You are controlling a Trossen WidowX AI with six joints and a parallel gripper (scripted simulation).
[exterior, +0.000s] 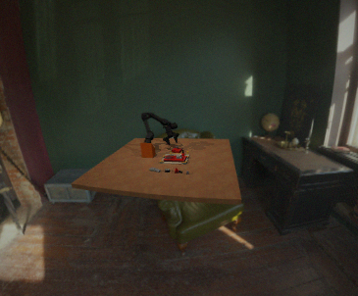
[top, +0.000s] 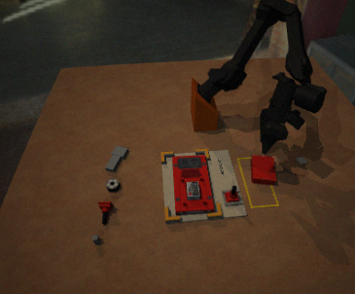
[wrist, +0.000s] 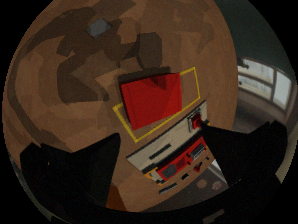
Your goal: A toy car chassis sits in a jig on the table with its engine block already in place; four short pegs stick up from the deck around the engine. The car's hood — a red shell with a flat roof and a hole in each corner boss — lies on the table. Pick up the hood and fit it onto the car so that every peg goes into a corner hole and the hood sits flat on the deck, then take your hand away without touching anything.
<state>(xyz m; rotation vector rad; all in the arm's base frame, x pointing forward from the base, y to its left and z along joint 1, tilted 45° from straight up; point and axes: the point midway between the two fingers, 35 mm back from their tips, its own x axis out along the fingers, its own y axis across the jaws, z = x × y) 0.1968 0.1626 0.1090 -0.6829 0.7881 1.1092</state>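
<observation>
My gripper tip is 3 cm short of the red hood, 1 cm to the right of it and 6 cm above it. The rest, counted from my gripper tip: small grey tile: 3 cm behind, 15 cm to the left, 8 cm below; then grey engine block: 14 cm ahead, 20 cm to the right, 6 cm below; then wheel: 12 cm ahead, 45 cm to the right, 7 cm below.
</observation>
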